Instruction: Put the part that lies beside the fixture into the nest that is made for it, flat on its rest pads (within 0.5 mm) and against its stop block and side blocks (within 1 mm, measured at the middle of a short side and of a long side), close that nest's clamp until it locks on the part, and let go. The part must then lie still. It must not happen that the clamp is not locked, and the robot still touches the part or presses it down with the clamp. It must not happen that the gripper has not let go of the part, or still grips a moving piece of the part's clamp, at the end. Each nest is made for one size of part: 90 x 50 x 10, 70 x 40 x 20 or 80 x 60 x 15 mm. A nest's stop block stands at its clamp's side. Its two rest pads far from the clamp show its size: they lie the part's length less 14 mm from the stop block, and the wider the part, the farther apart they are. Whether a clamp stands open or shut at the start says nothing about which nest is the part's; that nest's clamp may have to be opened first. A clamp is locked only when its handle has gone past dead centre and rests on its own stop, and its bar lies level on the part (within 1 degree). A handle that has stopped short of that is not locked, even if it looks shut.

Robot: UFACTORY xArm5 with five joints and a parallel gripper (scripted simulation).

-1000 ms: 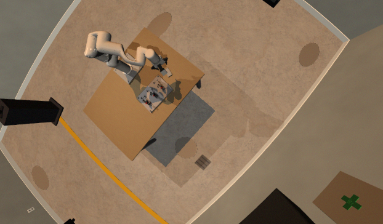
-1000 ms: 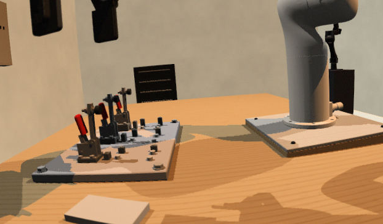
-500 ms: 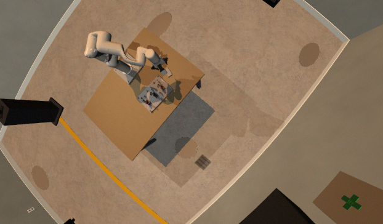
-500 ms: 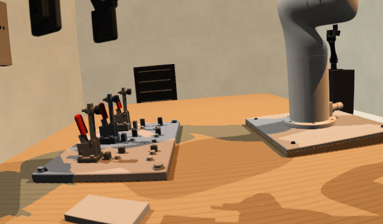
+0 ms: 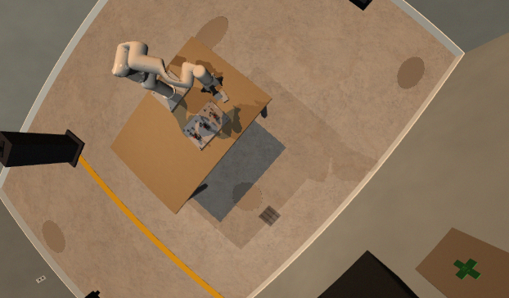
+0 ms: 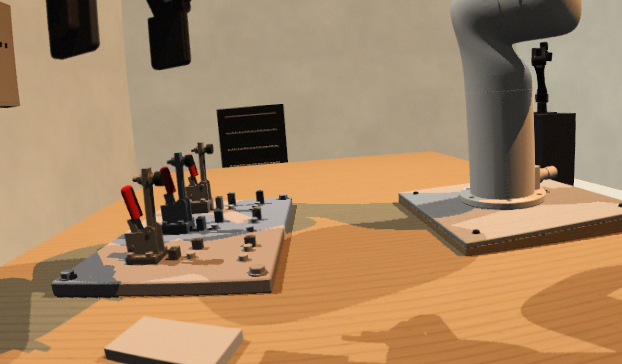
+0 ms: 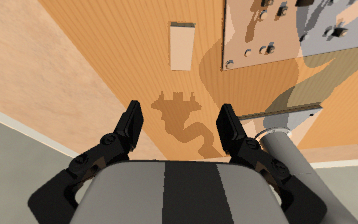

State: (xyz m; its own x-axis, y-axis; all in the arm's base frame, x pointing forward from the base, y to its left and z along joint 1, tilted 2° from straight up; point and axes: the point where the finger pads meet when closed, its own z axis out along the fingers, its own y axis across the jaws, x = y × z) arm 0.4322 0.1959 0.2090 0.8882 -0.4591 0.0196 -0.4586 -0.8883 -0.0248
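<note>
My gripper is now 21 cm above the flat tan part. Round my hand: fixture plate 1 cm behind, 27 cm to the right, 21 cm below; then clamp 4 cm ahead, 17 cm to the right, 16 cm below.
</note>
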